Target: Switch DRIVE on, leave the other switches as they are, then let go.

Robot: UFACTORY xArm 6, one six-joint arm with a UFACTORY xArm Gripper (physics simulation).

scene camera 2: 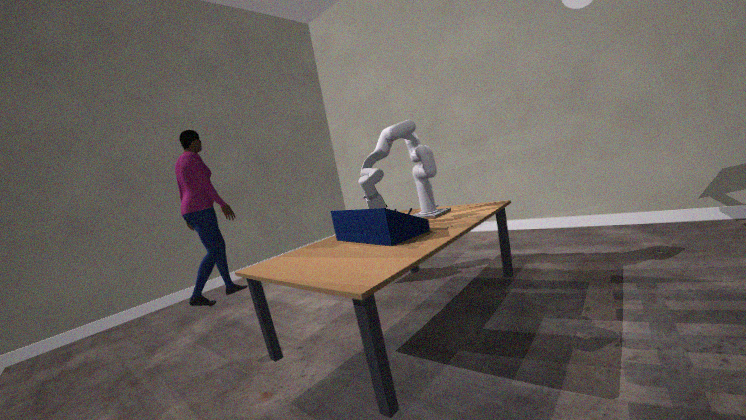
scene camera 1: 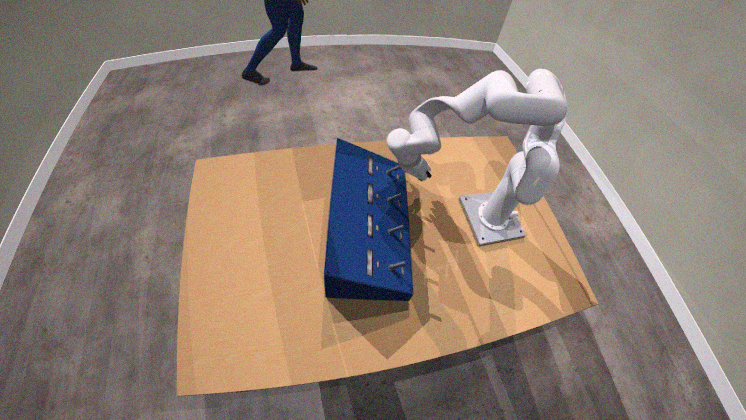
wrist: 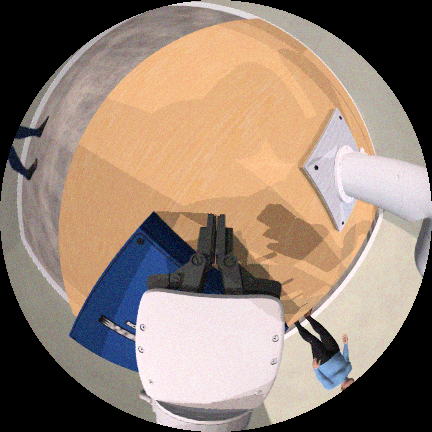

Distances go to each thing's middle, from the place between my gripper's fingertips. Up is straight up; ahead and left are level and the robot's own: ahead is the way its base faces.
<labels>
Now: the blue sloped switch panel [scene camera 1: 360,249] 230 mm ahead of my hand, 160 mm to the left of it and 20 mm above it.
</labels>
